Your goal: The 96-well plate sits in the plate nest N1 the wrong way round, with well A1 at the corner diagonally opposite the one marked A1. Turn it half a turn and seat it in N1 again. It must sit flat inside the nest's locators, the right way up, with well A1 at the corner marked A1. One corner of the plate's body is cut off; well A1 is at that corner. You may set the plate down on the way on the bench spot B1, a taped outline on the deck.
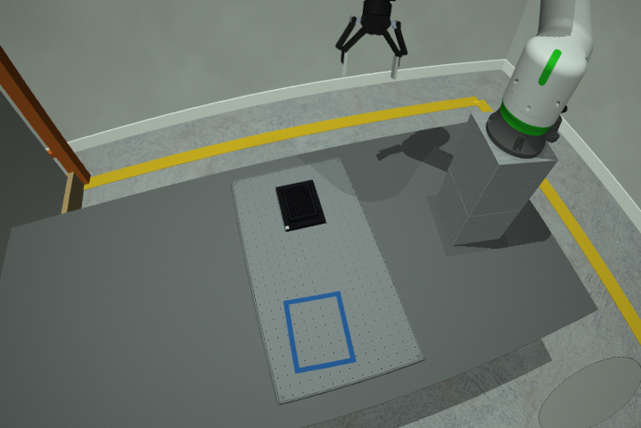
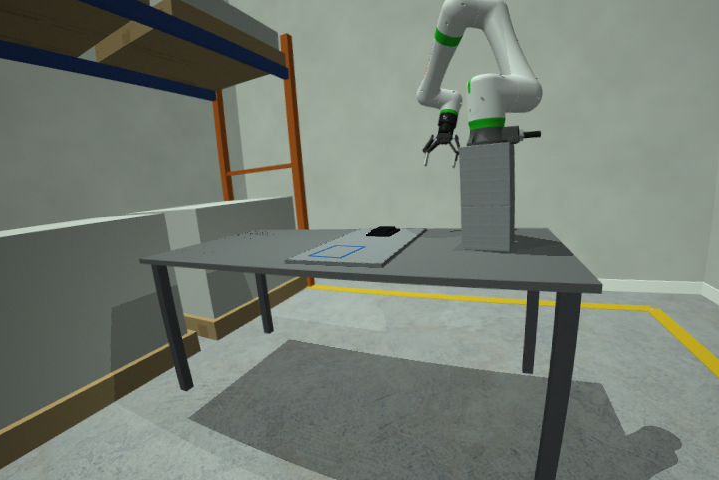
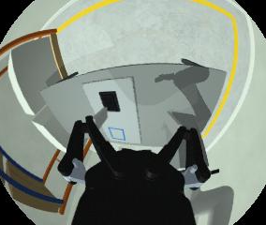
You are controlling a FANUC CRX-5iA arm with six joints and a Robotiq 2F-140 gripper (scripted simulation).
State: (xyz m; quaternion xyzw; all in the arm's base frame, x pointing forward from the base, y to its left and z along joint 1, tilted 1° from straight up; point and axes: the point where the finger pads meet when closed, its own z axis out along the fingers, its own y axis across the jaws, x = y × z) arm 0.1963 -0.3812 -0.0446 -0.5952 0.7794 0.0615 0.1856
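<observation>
The black 96-well plate lies 30 cm below my hand, 27 cm ahead of it and 14 cm to the left of it. Round my hand: black plate nest N1: 31 cm below, 27 cm ahead, 14 cm to the left; then white A1 mark: 34 cm ahead, 31 cm below, 20 cm to the left.
</observation>
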